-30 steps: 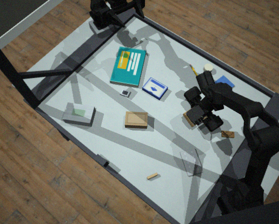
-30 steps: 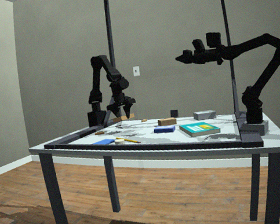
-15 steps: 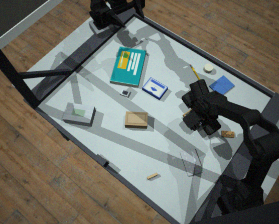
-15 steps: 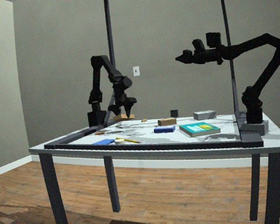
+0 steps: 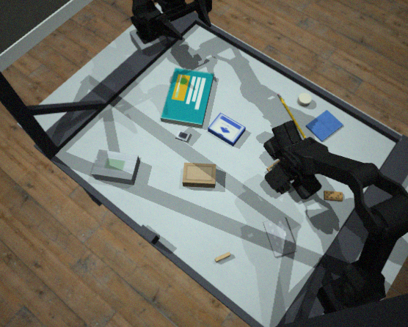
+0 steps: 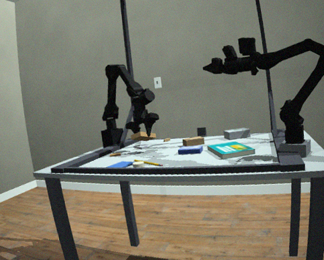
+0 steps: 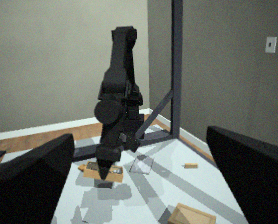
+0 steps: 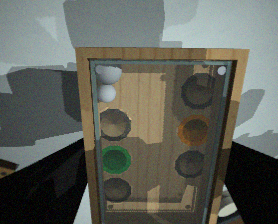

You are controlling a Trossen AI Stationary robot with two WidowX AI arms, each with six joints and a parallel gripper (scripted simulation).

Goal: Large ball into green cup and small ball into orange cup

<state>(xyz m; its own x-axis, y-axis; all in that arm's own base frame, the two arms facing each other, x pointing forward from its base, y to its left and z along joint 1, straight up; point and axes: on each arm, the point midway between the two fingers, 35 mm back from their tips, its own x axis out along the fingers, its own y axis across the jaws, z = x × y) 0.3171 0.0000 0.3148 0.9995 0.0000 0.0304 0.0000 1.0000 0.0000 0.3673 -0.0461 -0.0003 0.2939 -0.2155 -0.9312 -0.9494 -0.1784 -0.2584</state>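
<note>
Now: right hand 3 cm above the covered wooden puzzle, 1 cm to the right of it and 1 cm short of it.
</note>
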